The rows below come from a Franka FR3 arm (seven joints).
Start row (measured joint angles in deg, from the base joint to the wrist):
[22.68, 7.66, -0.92, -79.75, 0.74, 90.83, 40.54]
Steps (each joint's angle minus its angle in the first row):
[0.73, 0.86, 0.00, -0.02, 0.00, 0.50, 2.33]
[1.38, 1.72, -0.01, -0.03, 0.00, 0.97, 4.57]
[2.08, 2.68, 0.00, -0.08, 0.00, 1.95, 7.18]
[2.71, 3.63, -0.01, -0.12, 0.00, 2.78, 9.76]
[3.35, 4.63, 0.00, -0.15, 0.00, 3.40, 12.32]
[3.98, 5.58, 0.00, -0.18, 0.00, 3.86, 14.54]
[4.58, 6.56, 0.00, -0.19, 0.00, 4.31, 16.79]
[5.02, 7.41, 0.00, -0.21, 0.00, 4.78, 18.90]
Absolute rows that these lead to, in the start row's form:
[23.41, 8.52, -0.92, -79.77, 0.74, 91.33, 42.87]
[24.06, 9.38, -0.93, -79.78, 0.74, 91.80, 45.11]
[24.76, 10.34, -0.92, -79.83, 0.74, 92.78, 47.72]
[25.39, 11.29, -0.93, -79.87, 0.74, 93.61, 50.30]
[26.03, 12.29, -0.92, -79.90, 0.74, 94.23, 52.86]
[26.66, 13.24, -0.92, -79.93, 0.74, 94.69, 55.08]
[27.26, 14.22, -0.92, -79.94, 0.74, 95.14, 57.33]
[27.70, 15.07, -0.92, -79.96, 0.74, 95.61, 59.44]

